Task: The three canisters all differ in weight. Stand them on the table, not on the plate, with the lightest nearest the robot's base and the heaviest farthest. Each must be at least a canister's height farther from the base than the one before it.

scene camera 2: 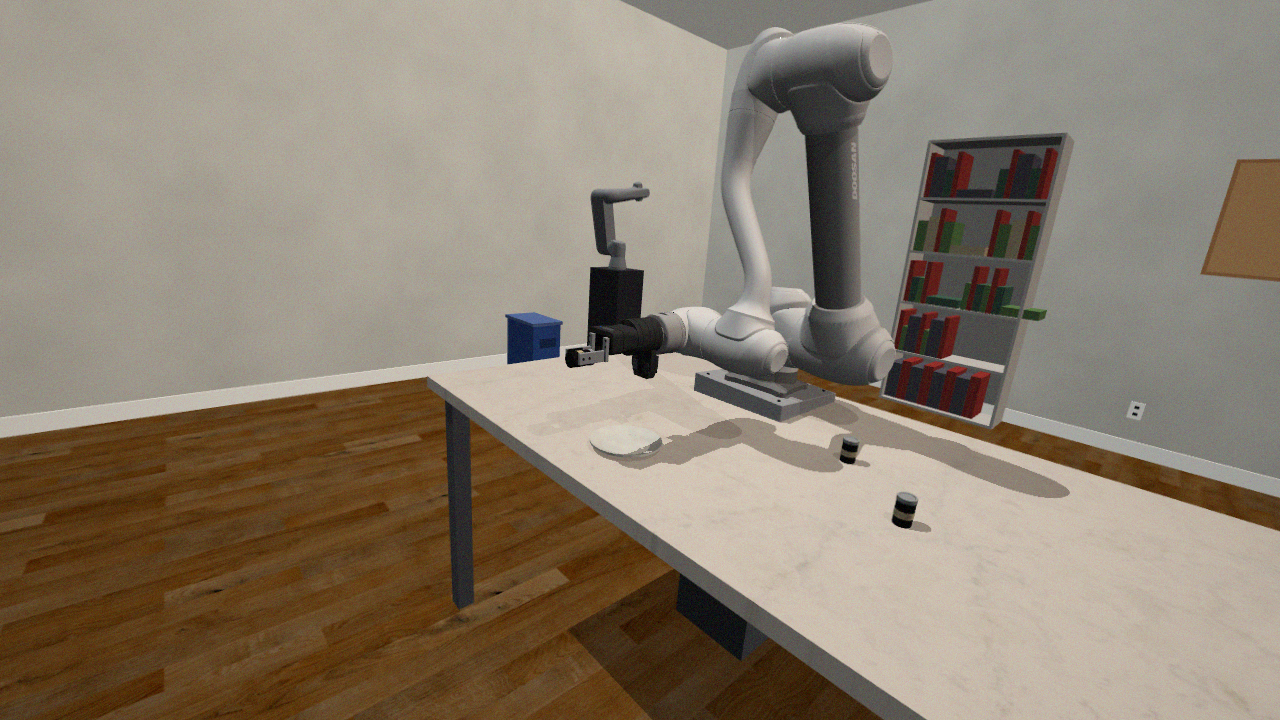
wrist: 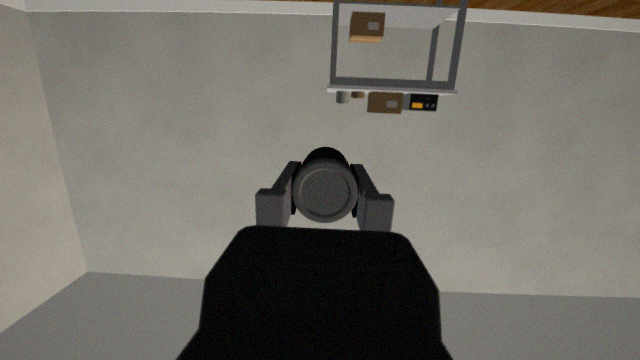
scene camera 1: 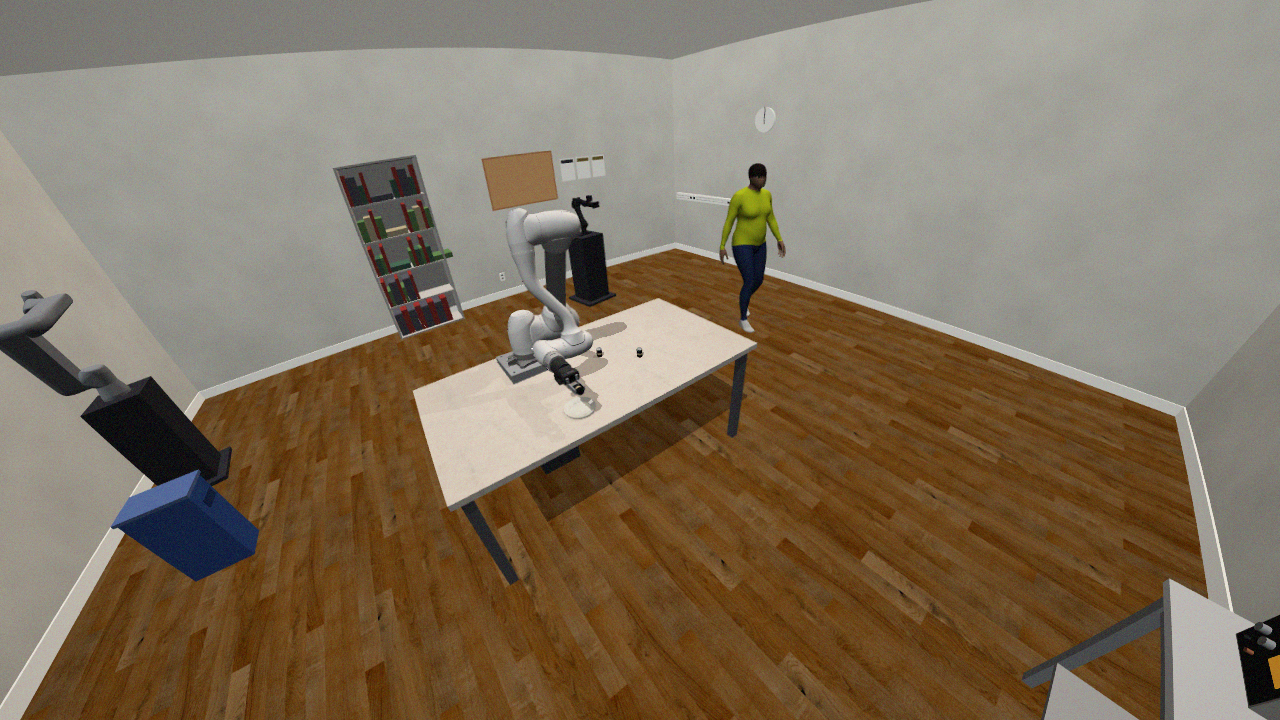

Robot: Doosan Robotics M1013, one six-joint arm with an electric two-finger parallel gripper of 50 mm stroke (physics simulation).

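Seen in the pictures: gripper, between the fingertips: (scene camera 2: 572, 357) (wrist: 325, 178) (scene camera 1: 580, 390); arm's base, origin of its link: (scene camera 2: 766, 383) (scene camera 1: 528, 357).
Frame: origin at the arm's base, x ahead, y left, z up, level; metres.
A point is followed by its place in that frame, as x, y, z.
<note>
My gripper (scene camera 1: 574, 386) {0.659, -0.102, 0.159} (scene camera 2: 597, 350) (wrist: 325, 178) {0.659, -0.102, 0.159} points sideways, well above the table, and is shut on a dark canister (scene camera 2: 573, 358) {0.667, -0.091, 0.160} (wrist: 325, 195) {0.616, -0.095, 0.155}. The held canister is tipped over, its round grey lid facing the wrist camera. A second canister (scene camera 1: 598, 351) {0.262, 0.303, -0.002} (scene camera 2: 849, 450) {0.269, 0.317, -0.010}, black with a pale band and grey lid, stands upright on the table near the robot's base (scene camera 2: 760, 394) {0.118, 0.040, 0.004}. A third, similar canister (scene camera 1: 639, 351) {0.444, 0.449, -0.001} (scene camera 2: 904, 509) {0.449, 0.460, -0.007} stands upright farther from the base. The white plate (scene camera 1: 577, 410) {0.546, -0.069, -0.036} (scene camera 2: 622, 438) {0.529, -0.076, -0.036} lies on the table, with no canister on it. Their weights cannot be seen.
The long pale table (scene camera 1: 501, 447) {0.487, -0.437, -0.040} (scene camera 2: 1029, 573) {0.441, 0.635, -0.041} bears the robot. The arm's shadow falls across it near the second canister. A bookshelf (scene camera 1: 440, 241) (scene camera 2: 1049, 241) stands behind. A person (scene camera 1: 751, 219) is beyond the table's far right end. A blue bin (scene camera 1: 187, 528) (scene camera 2: 533, 338) stands on the floor.
</note>
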